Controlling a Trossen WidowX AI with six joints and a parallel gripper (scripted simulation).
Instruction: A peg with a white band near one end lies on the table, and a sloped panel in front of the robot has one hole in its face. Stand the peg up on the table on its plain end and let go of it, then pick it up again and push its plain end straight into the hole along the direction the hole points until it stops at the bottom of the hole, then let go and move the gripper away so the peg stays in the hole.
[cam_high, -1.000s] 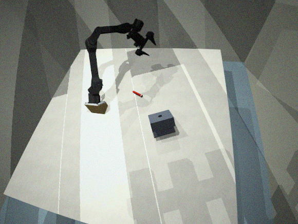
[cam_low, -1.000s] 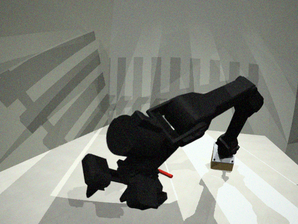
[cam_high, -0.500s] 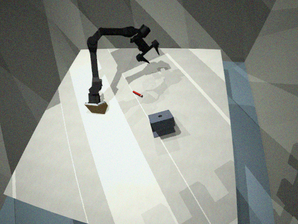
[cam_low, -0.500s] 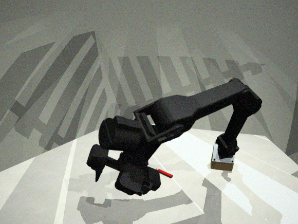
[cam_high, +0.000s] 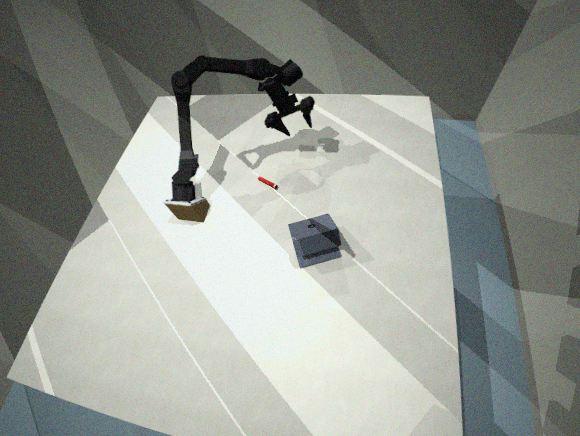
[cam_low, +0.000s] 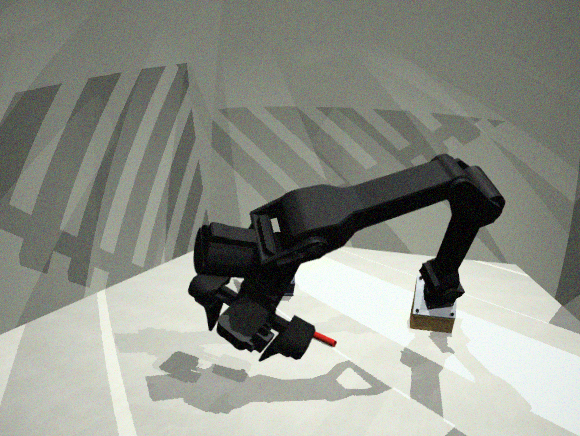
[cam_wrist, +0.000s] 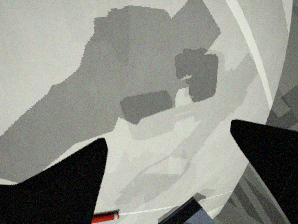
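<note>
Now: gripper tip 110 mm past the red peg, 190 mm to the left of it and 70 mm above it. Also, from my gripper tip: sloped panel: 40 mm ahead, 410 mm to the right, 20 mm below.
</note>
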